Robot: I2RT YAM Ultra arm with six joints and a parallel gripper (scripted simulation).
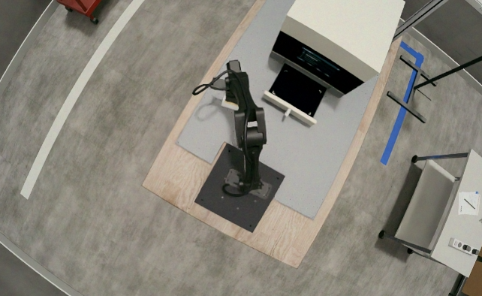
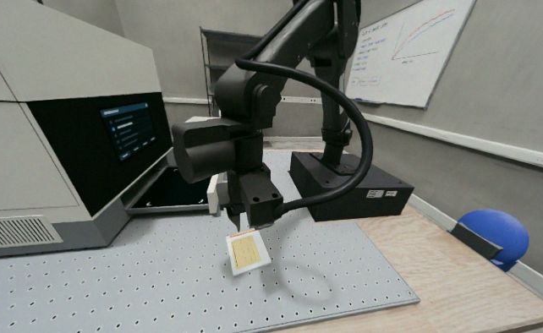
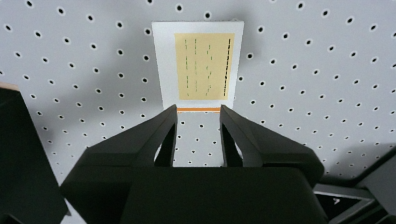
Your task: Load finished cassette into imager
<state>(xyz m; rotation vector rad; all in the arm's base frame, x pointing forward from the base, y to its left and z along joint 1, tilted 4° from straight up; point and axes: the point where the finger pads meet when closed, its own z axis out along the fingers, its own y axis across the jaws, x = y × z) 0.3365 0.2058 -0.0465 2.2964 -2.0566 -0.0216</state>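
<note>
The finished cassette lies 70 mm below my hand. The rest, counted from my hand: drawer: 170 mm ahead, 270 mm to the right, 20 mm below.
</note>
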